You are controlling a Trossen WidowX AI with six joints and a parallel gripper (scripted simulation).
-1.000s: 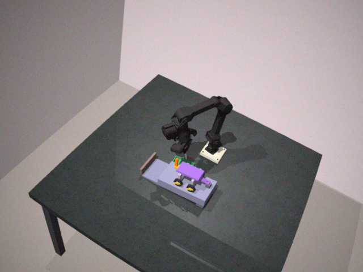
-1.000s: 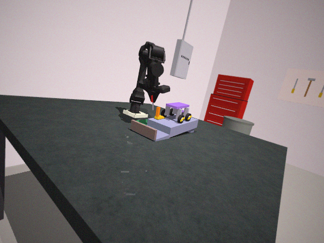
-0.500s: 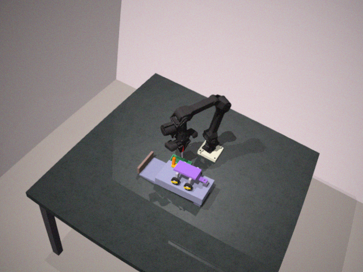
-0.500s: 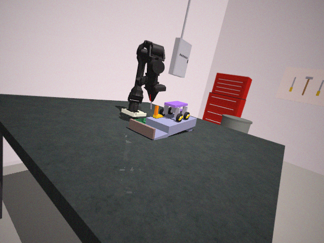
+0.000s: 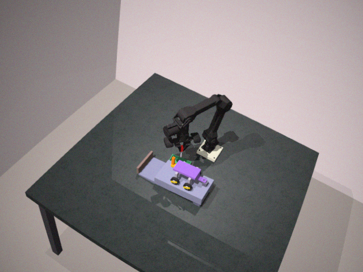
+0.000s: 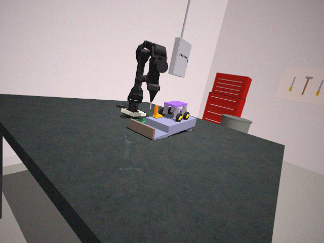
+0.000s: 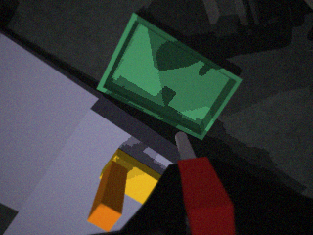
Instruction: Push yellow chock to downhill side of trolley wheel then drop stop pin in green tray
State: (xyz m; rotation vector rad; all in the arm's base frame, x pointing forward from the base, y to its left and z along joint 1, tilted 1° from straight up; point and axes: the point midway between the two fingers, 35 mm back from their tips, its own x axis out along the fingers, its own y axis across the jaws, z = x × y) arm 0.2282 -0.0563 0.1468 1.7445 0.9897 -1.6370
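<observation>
Right now my gripper tip is right at the red-headed stop pin. Also, from my gripper tip: yellow chock 5 cm ahead, 2 cm to the left, 5 cm below; green tray 2 cm behind, 14 cm below; trolley 9 cm ahead, 11 cm to the left, 3 cm below.
</observation>
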